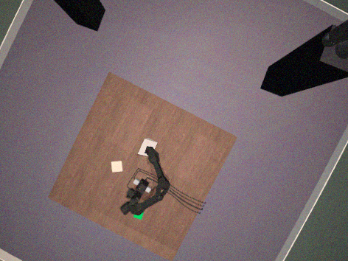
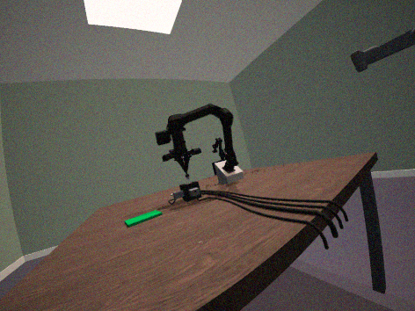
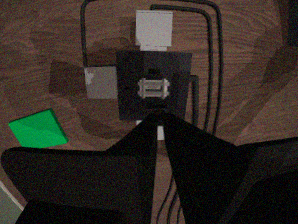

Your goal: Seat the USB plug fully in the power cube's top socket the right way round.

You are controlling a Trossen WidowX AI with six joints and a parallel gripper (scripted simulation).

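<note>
Right now the USB socket is 1 cm to the right of my gripper tip and 7 cm below it. The rest, counted from my gripper tip: green flat block: 25 cm ahead, 5 cm to the left, 13 cm below; then USB plug: 2 cm below; then pale square block: 7 cm behind, 29 cm to the right, 13 cm below.
</note>
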